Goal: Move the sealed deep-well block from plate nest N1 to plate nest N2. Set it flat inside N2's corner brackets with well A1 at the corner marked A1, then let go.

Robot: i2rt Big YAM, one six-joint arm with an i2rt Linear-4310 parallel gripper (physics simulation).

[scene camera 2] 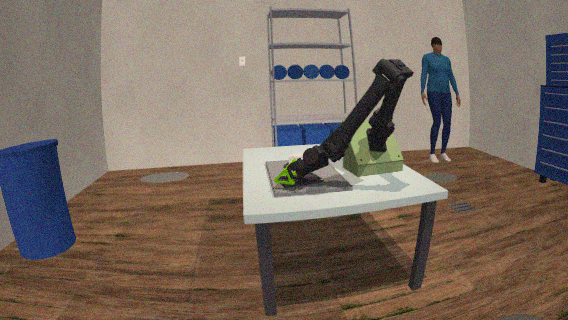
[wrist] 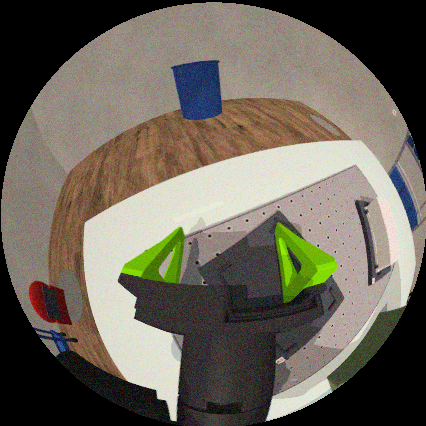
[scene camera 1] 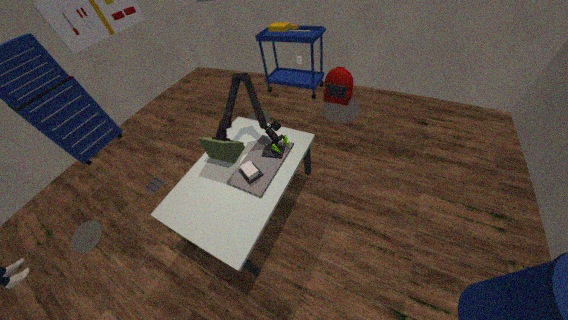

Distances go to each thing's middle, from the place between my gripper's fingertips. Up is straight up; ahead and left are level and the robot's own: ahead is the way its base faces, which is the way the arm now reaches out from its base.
I see the white block (wrist: pixel 381 222) 28 cm to the right of my hand and 14 cm behind it. Also, from my hand: grey perforated plate (scene camera 1: pixel 268 166) 16 cm to the right, 12 cm behind, 4 cm below.
